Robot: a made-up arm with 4 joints.
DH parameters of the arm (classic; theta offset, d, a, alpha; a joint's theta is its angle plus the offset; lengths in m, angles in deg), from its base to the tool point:
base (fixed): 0 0.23 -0.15 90
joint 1: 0 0.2 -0.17 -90
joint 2: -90 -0.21 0.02 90
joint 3: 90 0.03 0.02 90
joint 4: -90 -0.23 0.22 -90
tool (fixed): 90 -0.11 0 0
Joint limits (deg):
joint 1: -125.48..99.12
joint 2: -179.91..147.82
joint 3: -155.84..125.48
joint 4: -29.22..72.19
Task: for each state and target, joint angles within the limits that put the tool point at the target. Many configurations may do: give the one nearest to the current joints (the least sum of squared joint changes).
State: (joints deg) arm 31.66 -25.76 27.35 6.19
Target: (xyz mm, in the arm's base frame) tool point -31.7 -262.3 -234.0
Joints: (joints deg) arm 17.74 -34.11 47.59 -15.74
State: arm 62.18 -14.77 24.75 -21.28
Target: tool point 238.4 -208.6 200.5
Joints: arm 74.35 -41.97 22.13 -0.55
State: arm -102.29 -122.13 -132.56 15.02
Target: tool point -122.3 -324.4 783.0
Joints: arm -120.96 -99.07 -155.84 60.92
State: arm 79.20 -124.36 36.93 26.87
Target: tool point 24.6 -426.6 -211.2
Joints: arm 56.58 -144.38 50.39 21.33
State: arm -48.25 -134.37 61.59 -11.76
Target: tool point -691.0 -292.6 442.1
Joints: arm -70.78 -97.21 89.66 -26.44
